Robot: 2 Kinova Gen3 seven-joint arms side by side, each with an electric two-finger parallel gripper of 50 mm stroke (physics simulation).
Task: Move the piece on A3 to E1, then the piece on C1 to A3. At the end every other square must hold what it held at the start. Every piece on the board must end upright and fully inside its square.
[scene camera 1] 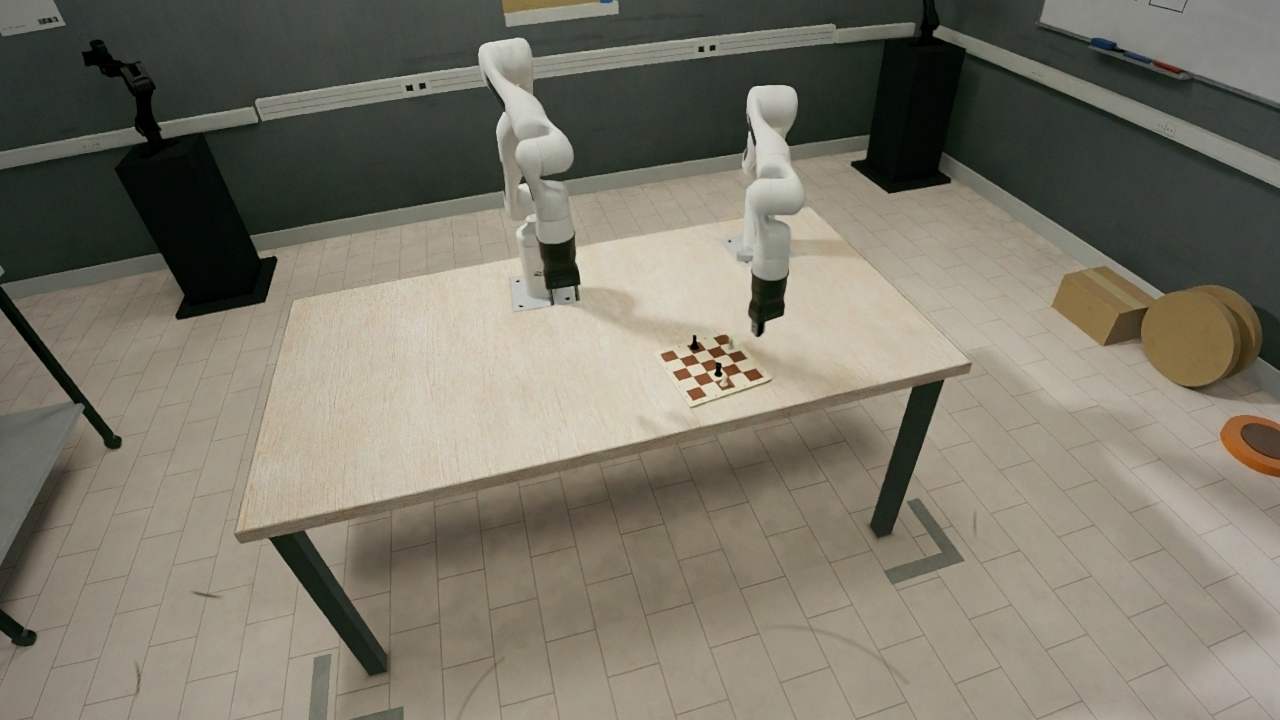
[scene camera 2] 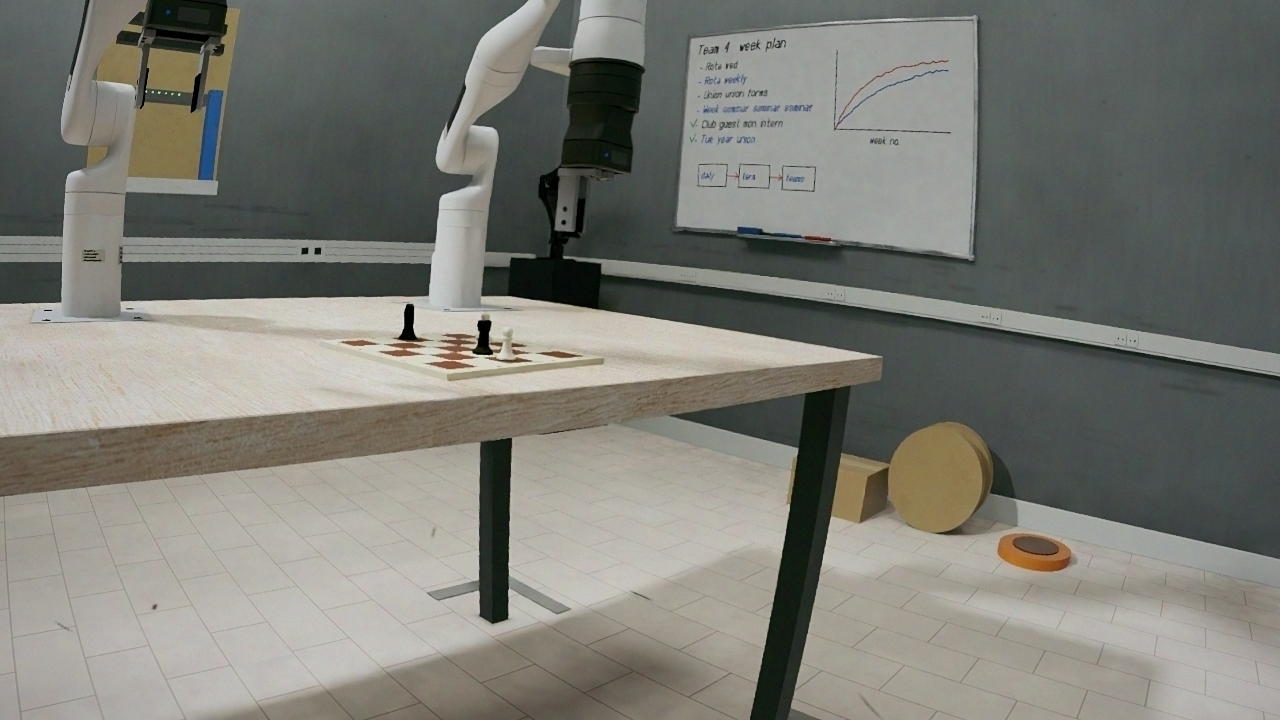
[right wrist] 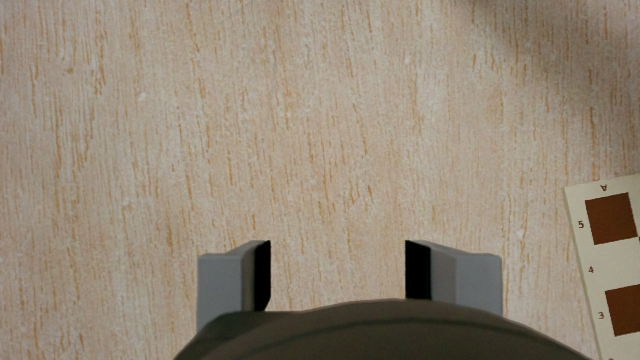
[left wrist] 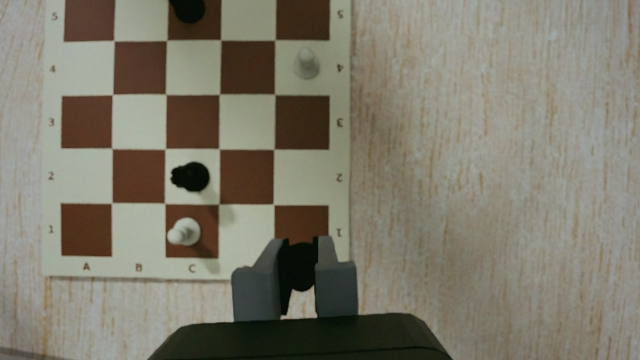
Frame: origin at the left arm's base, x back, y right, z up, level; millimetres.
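Seen in the pictures: left gripper, between the fingertips: (scene camera 1: 757, 332) (scene camera 2: 570, 231) (left wrist: 302, 263); right gripper, between the fingertips: (scene camera 1: 564, 300) (scene camera 2: 167, 109) (right wrist: 337, 269); left arm's base, origin of its link: (scene camera 2: 455, 306); right arm's base, origin of its link: (scene camera 1: 542, 290) (scene camera 2: 91, 315).
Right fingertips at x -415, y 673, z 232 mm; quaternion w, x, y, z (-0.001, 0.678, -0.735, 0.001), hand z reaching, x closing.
Offsets run from my right fingertips to a thing's middle.
My left gripper (scene camera 1: 759, 331) (scene camera 2: 570, 219) (left wrist: 302, 263) is shut on a black piece @[dx -137, dy -412, dz -90 mm] (left wrist: 302, 267) and holds it high above the board, near the E1 corner in the left wrist view. The piece's shape is mostly hidden by the fingers. The board @[dx -71, dy -324, dz -229 mm] (scene camera 1: 691, 402) (scene camera 2: 456, 375) (left wrist: 50, 200) (right wrist: 580, 250) lies on the table. A white pawn @[dx -147, dy -329, dz -210 mm] (scene camera 1: 724, 380) (scene camera 2: 506, 345) (left wrist: 185, 232) stands upright on C1. A3 is bare, and E1 shows bare brown where it is not hidden by the fingers. My right gripper (scene camera 1: 564, 295) (scene camera 2: 177, 102) (right wrist: 337, 269) is open and empty, over the table away from the board.
A black piece @[dx -109, dy -330, dz -210 mm] (scene camera 1: 717, 369) (scene camera 2: 483, 335) (left wrist: 192, 176) stands on C2, directly beside the C1 pawn's square. Another black piece @[dx +9, dy -312, dz -206 mm] (scene camera 1: 694, 343) (scene camera 2: 408, 322) (left wrist: 190, 10) stands on C5. A white pawn (scene camera 1: 729, 342) (left wrist: 306, 64) stands on E4.
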